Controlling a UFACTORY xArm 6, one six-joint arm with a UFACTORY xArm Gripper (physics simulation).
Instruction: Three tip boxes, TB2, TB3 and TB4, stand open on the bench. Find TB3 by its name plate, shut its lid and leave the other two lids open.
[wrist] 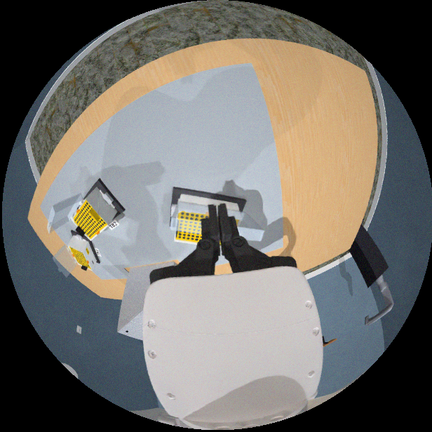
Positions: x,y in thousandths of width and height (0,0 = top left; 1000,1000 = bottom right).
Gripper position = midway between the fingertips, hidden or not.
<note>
In view: the gripper (501,499), a clear lid (432,501), a clear lid (140,494) and a grey-blue mat (487,304).
</note>
